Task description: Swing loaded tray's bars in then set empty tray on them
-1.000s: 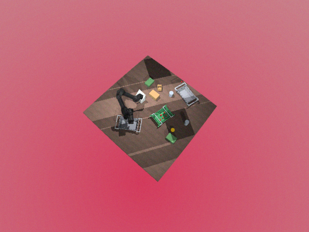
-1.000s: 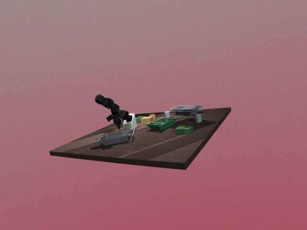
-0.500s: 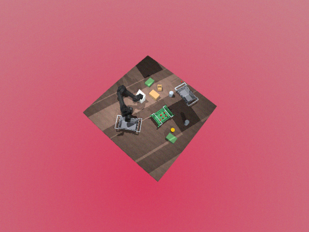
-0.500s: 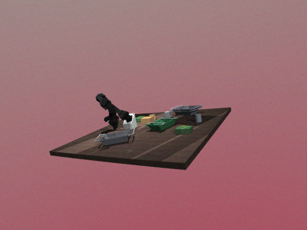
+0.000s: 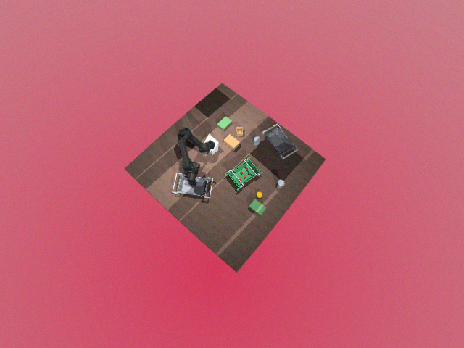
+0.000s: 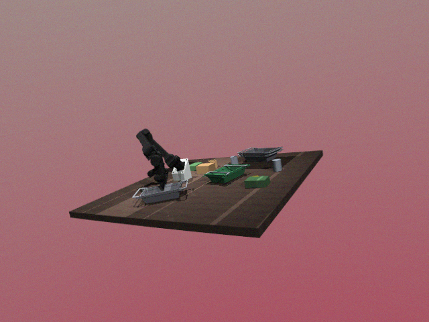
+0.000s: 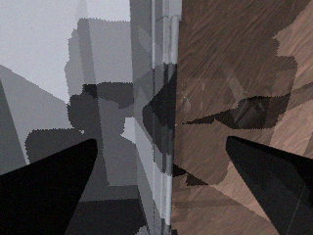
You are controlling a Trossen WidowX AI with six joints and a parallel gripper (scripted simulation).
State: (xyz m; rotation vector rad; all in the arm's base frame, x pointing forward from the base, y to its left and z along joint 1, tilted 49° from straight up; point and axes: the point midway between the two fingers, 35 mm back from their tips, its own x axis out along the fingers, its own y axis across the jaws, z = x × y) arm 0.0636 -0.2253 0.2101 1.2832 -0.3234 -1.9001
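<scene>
Right now my gripper tip is 70 mm to the left of the grey tray and 30 mm short of it. Round my gripper tip: brown crate (600 mm to the left, 30 mm below, 30 mm ahead); then yellow disc (510 mm ahead, 220 mm to the left, 40 mm below).
</scene>
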